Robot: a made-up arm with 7 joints.
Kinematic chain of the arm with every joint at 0, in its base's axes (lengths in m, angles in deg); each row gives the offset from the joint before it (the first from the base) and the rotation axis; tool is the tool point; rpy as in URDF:
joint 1: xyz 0 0 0.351 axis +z
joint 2: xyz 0 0 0 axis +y
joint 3: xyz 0 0 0.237 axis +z
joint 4: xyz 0.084 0 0 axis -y
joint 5: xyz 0.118 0 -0.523 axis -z
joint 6: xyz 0 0 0 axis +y
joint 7: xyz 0.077 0 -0.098 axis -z
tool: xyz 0 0 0 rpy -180 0 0
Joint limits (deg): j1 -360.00..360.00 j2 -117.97..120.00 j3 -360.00..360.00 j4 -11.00..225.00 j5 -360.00..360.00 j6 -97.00..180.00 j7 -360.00..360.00
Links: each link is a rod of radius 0.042 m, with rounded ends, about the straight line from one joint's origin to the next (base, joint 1, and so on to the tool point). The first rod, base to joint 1, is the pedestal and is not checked.
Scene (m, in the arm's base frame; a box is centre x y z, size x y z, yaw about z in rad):
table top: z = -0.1
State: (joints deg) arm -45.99 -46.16 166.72 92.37 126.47 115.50 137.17
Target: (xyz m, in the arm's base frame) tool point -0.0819 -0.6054 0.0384
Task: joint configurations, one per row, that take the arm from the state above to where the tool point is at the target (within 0.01 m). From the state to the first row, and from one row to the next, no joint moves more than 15 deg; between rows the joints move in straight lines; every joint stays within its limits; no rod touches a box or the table.
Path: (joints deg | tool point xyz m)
1: -32.77 -50.20 178.28 86.49 124.81 114.28 137.17 | -0.6449 0.3202 0.1012
2: -19.54 -54.24 189.85 80.62 123.14 113.06 137.17 | -0.6715 0.0128 0.0273
3: -6.32 -58.29 201.41 74.74 121.48 111.84 137.17 | -0.5671 -0.2787 -0.0090
4: 6.91 -62.33 212.97 68.87 119.81 110.62 137.17 | -0.3551 -0.4978 -0.0047
5: 20.13 -66.37 224.53 62.99 118.15 109.40 137.17 | -0.0819 -0.6054 0.0384

